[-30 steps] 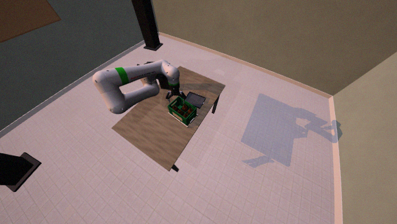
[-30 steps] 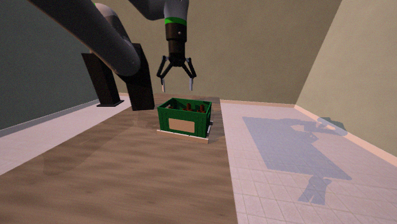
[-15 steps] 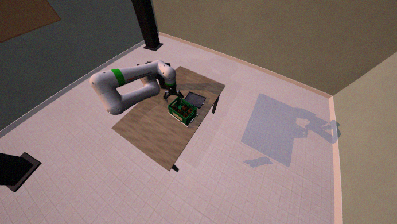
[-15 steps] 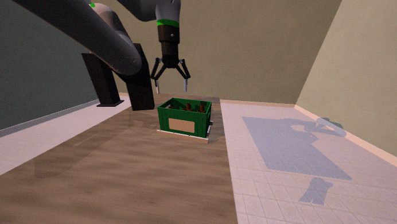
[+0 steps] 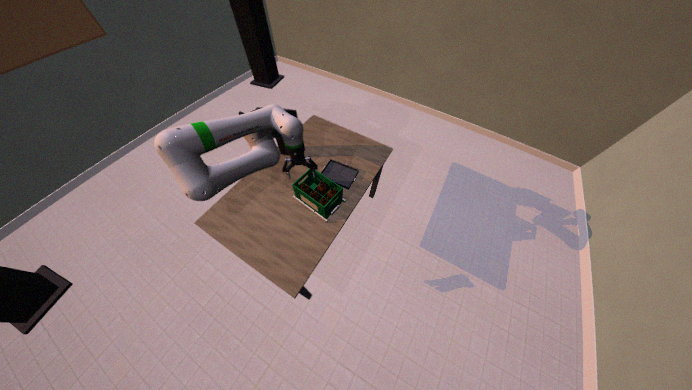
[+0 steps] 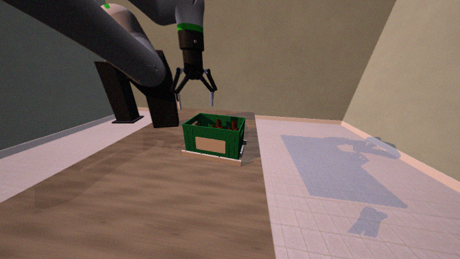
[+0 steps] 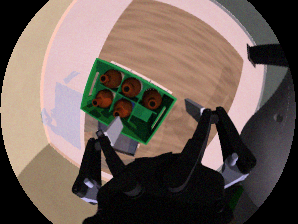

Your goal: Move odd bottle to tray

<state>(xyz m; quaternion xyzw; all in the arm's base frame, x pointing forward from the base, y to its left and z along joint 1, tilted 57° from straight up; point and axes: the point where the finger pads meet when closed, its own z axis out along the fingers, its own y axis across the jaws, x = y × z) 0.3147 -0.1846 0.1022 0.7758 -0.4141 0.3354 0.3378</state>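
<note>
The brown bottle is 170 mm below my hand, 80 mm ahead of it and 30 mm to the right of it. Round my hand: dark tray: 280 mm to the left, 250 mm below, 140 mm ahead; then green crate: 170 mm below, 90 mm ahead, 20 mm to the left.
</note>
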